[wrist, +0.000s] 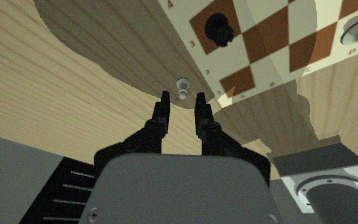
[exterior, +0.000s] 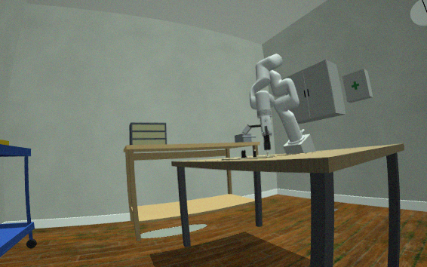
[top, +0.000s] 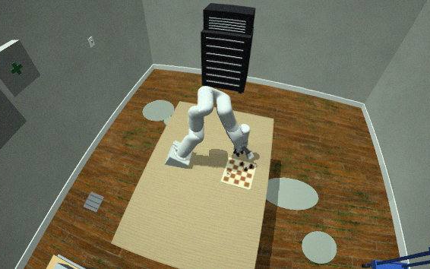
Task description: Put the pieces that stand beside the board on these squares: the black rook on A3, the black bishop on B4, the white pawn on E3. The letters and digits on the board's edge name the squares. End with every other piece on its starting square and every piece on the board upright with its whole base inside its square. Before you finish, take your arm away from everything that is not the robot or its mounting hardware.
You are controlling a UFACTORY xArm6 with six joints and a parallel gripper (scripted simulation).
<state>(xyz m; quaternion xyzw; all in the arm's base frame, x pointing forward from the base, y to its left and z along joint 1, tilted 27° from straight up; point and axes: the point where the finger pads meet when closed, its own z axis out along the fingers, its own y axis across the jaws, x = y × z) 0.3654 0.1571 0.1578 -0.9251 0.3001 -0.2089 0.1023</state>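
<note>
My gripper is now 4 cm above the white pawn. From my hand the other things lie so: black chess piece: 6 cm to the right, 4 cm below, 4 cm ahead; then chessboard: 14 cm to the right, 5 cm below, 4 cm ahead.
</note>
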